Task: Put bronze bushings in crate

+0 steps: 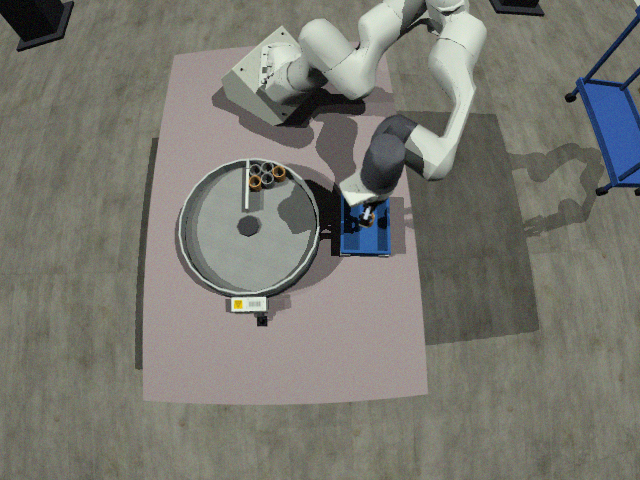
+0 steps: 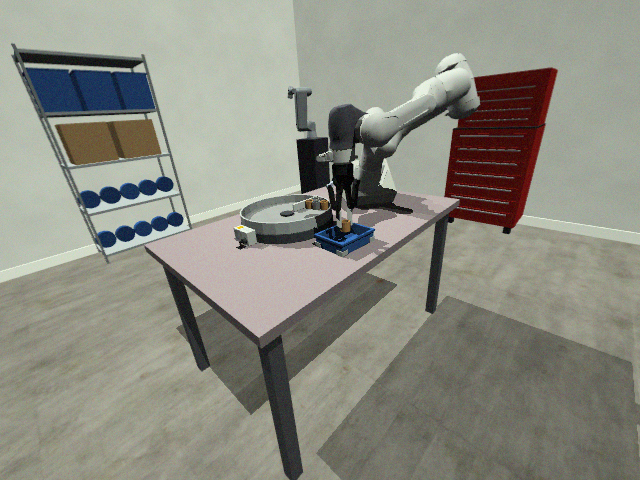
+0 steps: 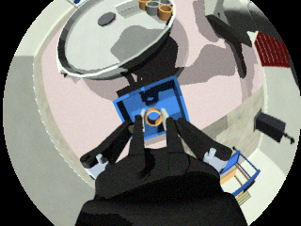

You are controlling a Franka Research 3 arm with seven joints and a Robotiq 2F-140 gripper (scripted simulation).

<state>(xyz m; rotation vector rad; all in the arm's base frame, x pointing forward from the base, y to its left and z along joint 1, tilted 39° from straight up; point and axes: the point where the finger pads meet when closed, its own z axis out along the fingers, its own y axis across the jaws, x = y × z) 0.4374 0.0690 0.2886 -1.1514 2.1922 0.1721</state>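
The blue crate lies 80 mm below my hand. Round my hand: turning table (30 mm behind, 340 mm to the right, 50 mm below).
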